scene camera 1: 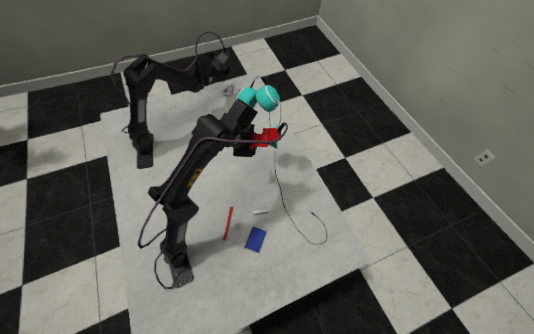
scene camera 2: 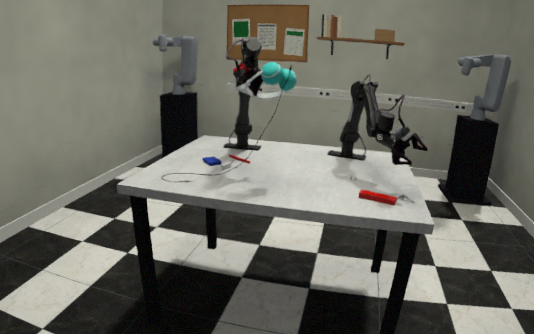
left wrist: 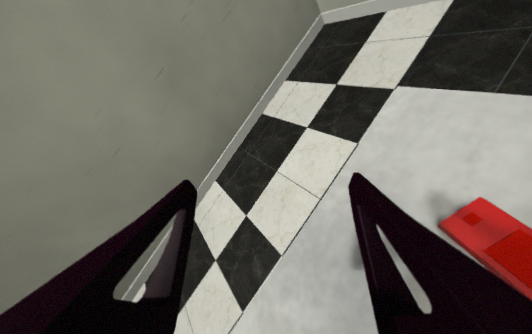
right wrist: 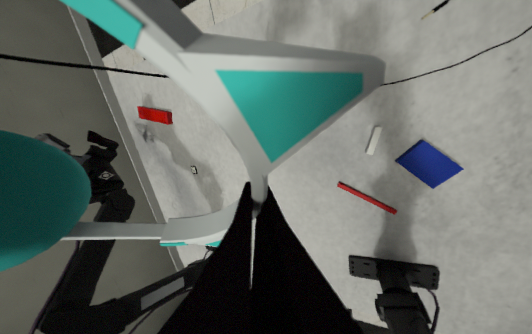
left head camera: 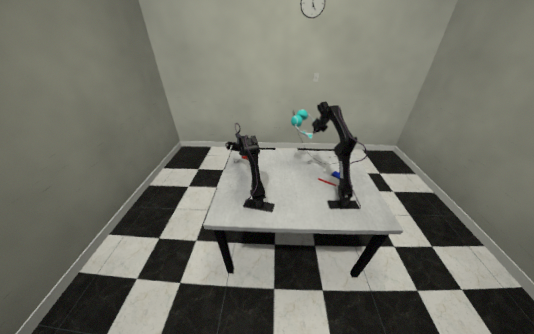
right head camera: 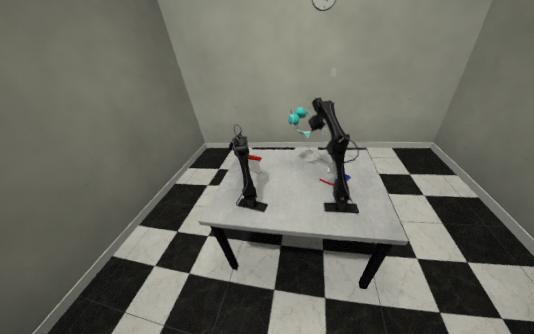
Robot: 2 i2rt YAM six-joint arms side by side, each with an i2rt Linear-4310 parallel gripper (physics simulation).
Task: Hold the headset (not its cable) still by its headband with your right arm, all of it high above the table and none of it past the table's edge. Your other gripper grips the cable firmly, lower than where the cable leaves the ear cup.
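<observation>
The headset (left head camera: 297, 120) (right head camera: 294, 119) (scene camera 1: 268, 98) (scene camera 2: 272, 73), with teal ear cups and a white and teal headband (right wrist: 305, 100), hangs high above the table (scene camera 2: 300, 172). My right gripper (right wrist: 255, 188) is shut on the headband. The thin black cable (scene camera 1: 283, 202) (scene camera 2: 270, 122) (right wrist: 460, 62) drops from an ear cup, and its lower part curves along the table. My left gripper (scene camera 2: 417, 155) (left wrist: 267, 182) is open and empty, low near the table's right edge in scene camera 2, well away from the cable. Whether the headset overhangs the edge is hard to tell.
A red block (scene camera 2: 377, 197) (left wrist: 500, 240) (right wrist: 155, 115) lies on the left gripper's side. A blue pad (scene camera 1: 255, 239) (right wrist: 430, 164), a red stick (scene camera 1: 228, 223) (right wrist: 367, 198) and a white block (scene camera 1: 260, 212) (right wrist: 373, 140) lie near the right arm. A tiny object (scene camera 2: 353, 178) (right wrist: 194, 170) lies on the table.
</observation>
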